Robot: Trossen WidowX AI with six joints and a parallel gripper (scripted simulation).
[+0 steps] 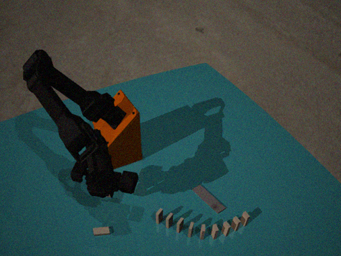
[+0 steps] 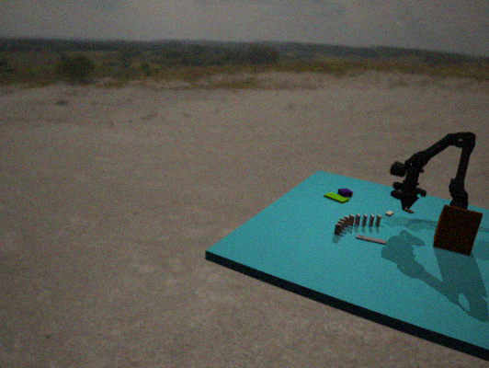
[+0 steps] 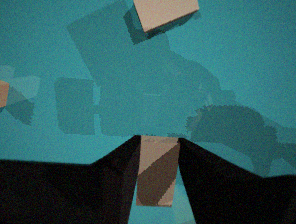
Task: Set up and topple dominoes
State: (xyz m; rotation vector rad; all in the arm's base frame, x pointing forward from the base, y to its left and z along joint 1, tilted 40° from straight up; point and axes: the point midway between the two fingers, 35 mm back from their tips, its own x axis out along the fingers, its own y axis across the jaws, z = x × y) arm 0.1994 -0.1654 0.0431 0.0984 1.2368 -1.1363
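My gripper tip is 360 mm short of the green slab, 140 mm to the left of it and 60 mm above it. Round my gripper tip: flat grey strip (140 mm ahead, 270 mm to the left, 60 mm below); purple block (320 mm ahead, 220 mm to the right, 50 mm below).
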